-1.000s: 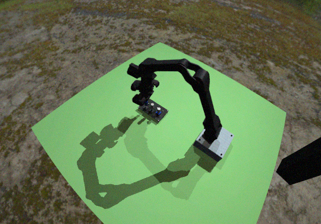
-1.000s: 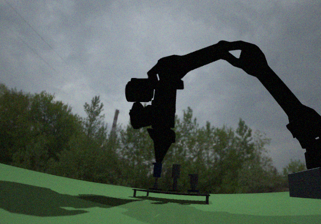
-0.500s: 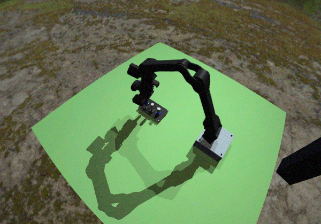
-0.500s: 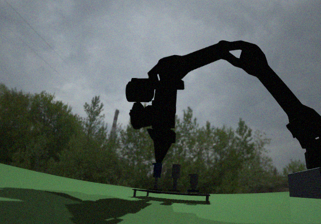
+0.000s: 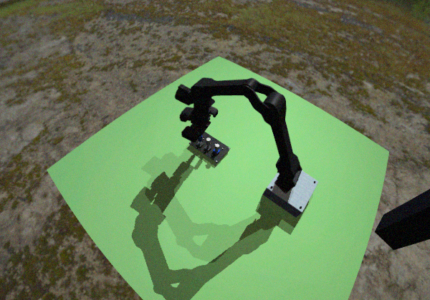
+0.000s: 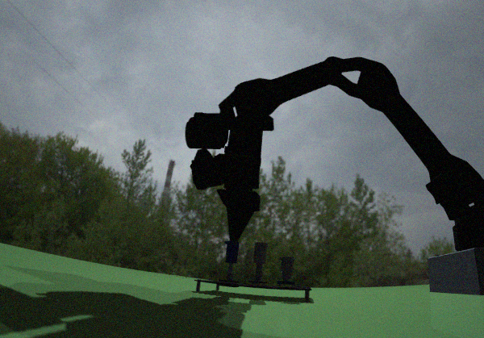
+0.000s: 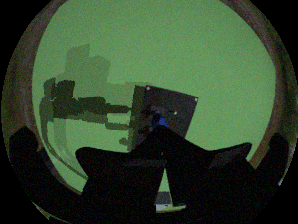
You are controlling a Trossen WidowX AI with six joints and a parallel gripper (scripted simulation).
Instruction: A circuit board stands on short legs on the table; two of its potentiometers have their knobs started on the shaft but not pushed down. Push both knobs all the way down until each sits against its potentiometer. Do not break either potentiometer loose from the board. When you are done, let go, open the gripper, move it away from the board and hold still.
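My gripper tip is 7 cm past the grey knob, 3 cm to the left of it and 3 cm above it. The rest, counted from my gripper tip: blue knob 1 cm below.
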